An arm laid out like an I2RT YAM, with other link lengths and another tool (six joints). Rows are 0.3 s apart.
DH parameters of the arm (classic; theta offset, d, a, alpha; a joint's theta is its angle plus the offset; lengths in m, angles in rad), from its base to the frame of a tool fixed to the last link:
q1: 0 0.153 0.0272 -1.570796
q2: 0 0 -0.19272 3.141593
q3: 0.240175 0 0.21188 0
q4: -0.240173 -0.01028 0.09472 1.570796
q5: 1.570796 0.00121 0 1.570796
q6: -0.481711 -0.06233 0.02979 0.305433
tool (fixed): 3.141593 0.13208 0 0
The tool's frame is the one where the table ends.
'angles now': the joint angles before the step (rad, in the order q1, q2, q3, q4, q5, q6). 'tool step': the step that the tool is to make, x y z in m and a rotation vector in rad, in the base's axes. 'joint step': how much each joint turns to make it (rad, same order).
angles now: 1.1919, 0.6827, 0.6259, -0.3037, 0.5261, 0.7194
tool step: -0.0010, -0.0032, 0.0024, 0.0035, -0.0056, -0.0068
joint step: -0.0001, -0.0184, 0.0015, -0.0138, 0.0076, -0.0015
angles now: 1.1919, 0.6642, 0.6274, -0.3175, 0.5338, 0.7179
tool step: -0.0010, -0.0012, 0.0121, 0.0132, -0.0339, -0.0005
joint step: 0.0000, -0.0065, 0.0261, 0.0072, 0.0092, -0.0291
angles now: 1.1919, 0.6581, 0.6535, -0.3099, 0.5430, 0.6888
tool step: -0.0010, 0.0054, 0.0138, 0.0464, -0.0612, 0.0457
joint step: -0.0001, 0.0046, -0.0002, 0.0998, -0.0337, -0.0582
